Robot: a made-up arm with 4 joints.
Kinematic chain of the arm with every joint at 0, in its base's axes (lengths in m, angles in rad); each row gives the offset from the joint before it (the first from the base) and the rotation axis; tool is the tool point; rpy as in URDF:
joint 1: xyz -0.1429 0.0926 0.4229 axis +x
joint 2: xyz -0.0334 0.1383 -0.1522 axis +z
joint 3: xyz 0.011 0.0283 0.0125 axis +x
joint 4: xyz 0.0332 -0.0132 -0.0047 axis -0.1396 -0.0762 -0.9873
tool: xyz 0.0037 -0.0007 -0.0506 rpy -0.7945 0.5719 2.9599
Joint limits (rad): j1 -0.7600..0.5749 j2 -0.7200..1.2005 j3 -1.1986..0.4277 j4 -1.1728..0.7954
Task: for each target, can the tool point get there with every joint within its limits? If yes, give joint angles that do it. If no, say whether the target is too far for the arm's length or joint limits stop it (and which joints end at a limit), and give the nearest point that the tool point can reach.
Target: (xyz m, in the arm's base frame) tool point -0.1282 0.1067 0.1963
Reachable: yes | joints -0.6053 0.3147 -0.6231 -0.3084
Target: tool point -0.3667 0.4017 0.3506
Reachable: no: too far | nearest point -0.2049 0.3560 0.3613 | short by 0.169 m
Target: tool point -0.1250 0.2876 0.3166
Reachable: yes | joints 0.3991 0.3540 -0.6689 0.0984
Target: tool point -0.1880 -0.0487 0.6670
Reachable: no: joint limits stop it (at a limit: joint 1, joint 2, joint 3, joint 4) | nearest point -0.1612 0.0582 0.2644 | short by 0.417 m
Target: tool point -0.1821 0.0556 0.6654
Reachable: no: joint limits stop it (at a limit: joint 1, joint 2, joint 3, joint 4) | nearest point -0.1612 0.2387 0.3524 | short by 0.363 m
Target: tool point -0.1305 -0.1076 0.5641
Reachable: no: joint limits stop it (at a limit: joint 1, joint 2, joint 3, joint 4) | nearest point -0.1612 0.0582 0.2644 | short by 0.344 m
